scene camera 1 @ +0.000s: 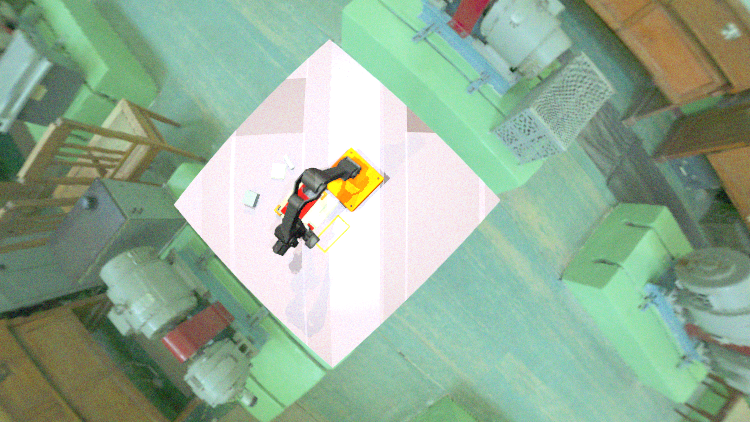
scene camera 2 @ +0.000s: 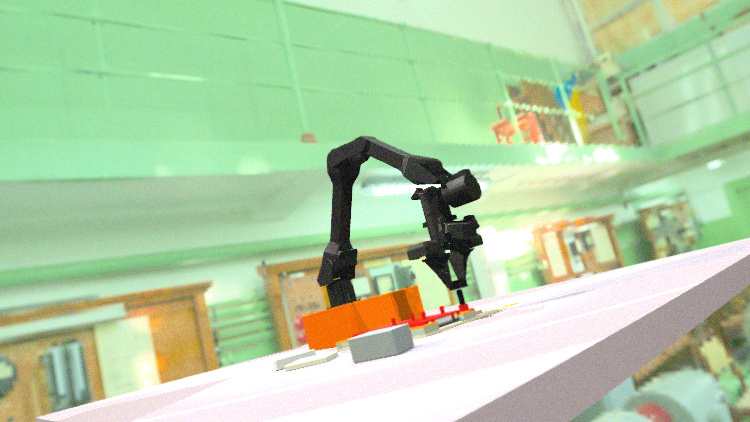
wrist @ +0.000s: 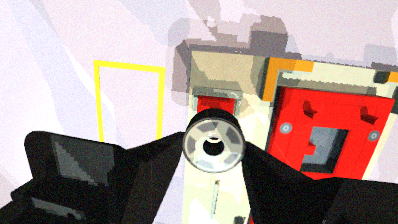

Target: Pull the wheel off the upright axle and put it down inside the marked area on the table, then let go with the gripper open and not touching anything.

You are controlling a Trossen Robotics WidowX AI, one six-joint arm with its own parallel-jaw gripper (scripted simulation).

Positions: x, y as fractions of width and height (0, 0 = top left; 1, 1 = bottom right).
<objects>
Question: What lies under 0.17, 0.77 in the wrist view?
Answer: My gripper.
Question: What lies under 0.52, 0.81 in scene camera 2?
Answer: A grey block.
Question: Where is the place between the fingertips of my gripper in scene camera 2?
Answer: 0.61, 0.68
</objects>
